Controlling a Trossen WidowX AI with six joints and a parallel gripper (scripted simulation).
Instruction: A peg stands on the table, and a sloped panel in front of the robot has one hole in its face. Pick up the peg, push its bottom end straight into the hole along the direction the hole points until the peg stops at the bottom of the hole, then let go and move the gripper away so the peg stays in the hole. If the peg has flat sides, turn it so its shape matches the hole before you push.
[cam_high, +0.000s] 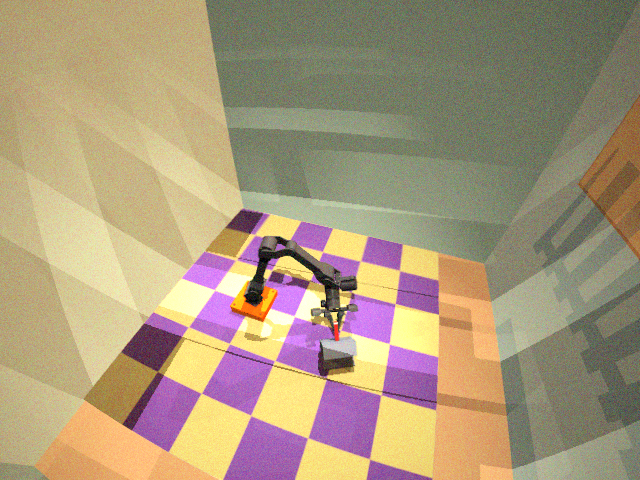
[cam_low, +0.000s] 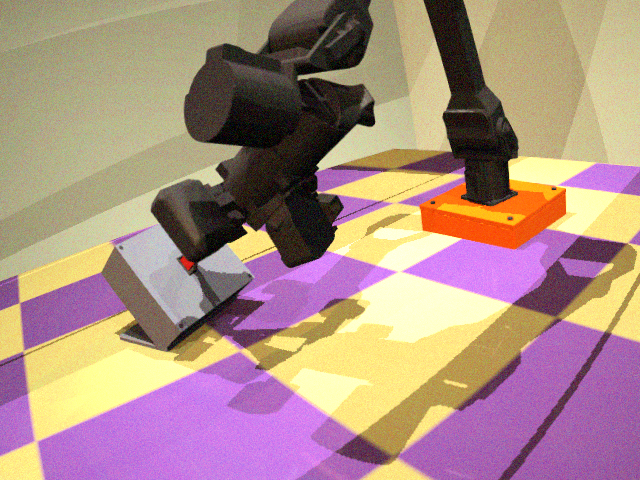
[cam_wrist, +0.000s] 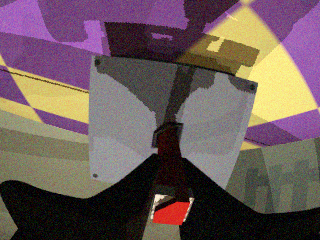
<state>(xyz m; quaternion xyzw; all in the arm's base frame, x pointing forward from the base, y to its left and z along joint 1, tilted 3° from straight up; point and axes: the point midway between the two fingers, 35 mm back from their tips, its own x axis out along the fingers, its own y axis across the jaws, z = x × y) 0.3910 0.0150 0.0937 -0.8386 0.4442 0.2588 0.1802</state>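
Now: gripper tip 3 cm short of the grey sloped panel, 4 cm to the left of it and 4 cm above it. Round my gripper tip: red peg (1 cm behind, 1 cm to the left, 1 cm above).
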